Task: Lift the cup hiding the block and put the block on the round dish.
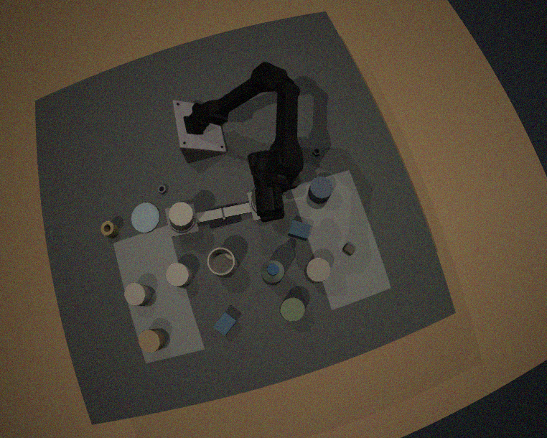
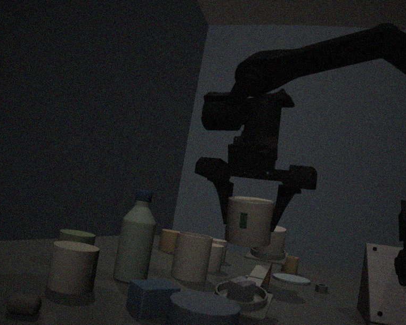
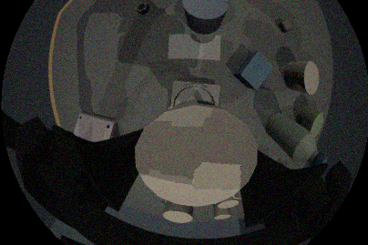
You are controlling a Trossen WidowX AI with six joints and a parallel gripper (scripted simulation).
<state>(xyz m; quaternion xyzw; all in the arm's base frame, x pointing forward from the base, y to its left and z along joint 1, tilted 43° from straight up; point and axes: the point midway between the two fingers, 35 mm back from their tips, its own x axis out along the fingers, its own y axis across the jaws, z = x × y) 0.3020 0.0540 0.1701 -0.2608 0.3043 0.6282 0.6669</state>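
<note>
My gripper tip is 390 mm to the left of the pale blue round dish, 130 mm above it and 80 mm past it. Also, from my gripper tip: bottle 210 mm ahead, 40 mm to the right, 20 mm below; then balance 130 mm to the right, 100 mm below, 10 mm behind.
</note>
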